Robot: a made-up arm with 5 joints.
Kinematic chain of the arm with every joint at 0, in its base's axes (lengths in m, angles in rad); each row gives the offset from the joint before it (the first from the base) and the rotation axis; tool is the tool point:
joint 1: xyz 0 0 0.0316 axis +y
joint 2: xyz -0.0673 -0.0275 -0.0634 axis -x
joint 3: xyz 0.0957 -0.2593 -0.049 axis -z
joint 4: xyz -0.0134 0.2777 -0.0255 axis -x
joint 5: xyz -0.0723 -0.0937 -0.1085 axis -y
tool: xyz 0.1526 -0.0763 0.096
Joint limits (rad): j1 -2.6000..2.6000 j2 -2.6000..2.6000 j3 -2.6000..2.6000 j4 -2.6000..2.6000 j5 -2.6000..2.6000
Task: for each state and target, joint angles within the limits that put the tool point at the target. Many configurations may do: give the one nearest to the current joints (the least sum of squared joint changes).
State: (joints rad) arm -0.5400 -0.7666 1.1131 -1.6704 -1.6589
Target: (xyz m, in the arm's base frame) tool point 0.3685 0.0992 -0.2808
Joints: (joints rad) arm -0.0763 -0.3004 0.6724 -1.2630 -1.1854
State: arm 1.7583 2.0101 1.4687 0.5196 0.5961
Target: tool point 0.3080 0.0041 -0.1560
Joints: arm 1.5163 1.4353 1.9532 0.8836 0.3723
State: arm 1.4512 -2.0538 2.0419 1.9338 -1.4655
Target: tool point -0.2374 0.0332 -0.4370
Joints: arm 0.8626 -2.2196 1.9474 2.2563 -1.3468
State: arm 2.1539 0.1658 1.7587 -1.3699 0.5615
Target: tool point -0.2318 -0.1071 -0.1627
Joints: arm 1.3571 -0.1891 1.4202 -1.0321 1.2247
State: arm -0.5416 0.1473 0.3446 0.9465 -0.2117
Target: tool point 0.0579 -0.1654 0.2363
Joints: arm -0.9406 0.4540 0.6918 1.1629 -0.2140
